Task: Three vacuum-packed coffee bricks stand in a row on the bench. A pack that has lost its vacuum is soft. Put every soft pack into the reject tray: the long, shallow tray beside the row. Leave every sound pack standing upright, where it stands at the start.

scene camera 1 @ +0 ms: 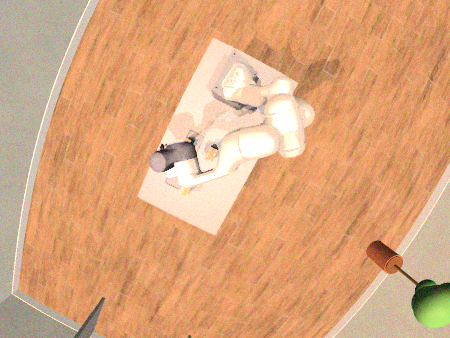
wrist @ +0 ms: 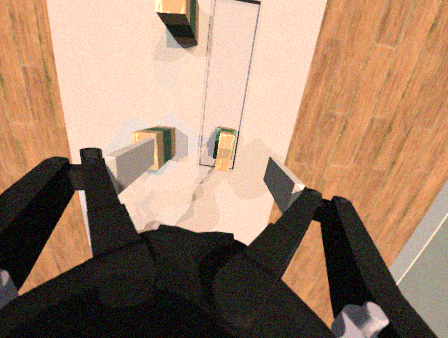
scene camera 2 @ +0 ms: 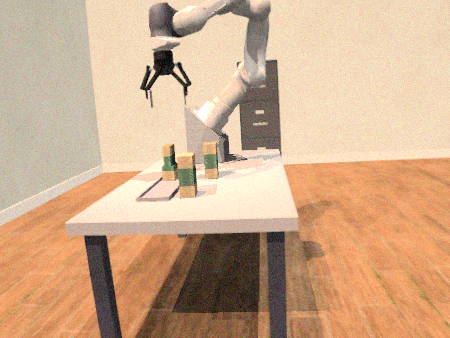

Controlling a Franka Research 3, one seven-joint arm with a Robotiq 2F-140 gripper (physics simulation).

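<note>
A gold-and-green pack (scene camera 2: 169,165) (wrist: 225,150) with a pinched-in green waist stands upright inside the far end of the long shallow tray (scene camera 2: 158,192) (wrist: 231,65). A second pack (scene camera 2: 211,160) (wrist: 164,148) (scene camera 1: 212,152) stands upright on the bench beside the tray, straight-sided in scene camera 2. A third pack (scene camera 2: 187,176) (wrist: 175,8) (scene camera 1: 185,191) stands upright beside the tray's near end; the wrist view cuts it off. My gripper (scene camera 2: 168,103) (wrist: 211,159) is open and empty, high above the packs. In the wrist view the tray pack shows between the fingers; the left finger overlaps the second pack.
The white bench (scene camera 1: 200,217) (scene camera 2: 240,205) carries the arm's base (scene camera 2: 200,137) at its far end. The arm hides part of the tray and packs in scene camera 1. A dark drawer cabinet (scene camera 2: 260,110) stands behind the bench.
</note>
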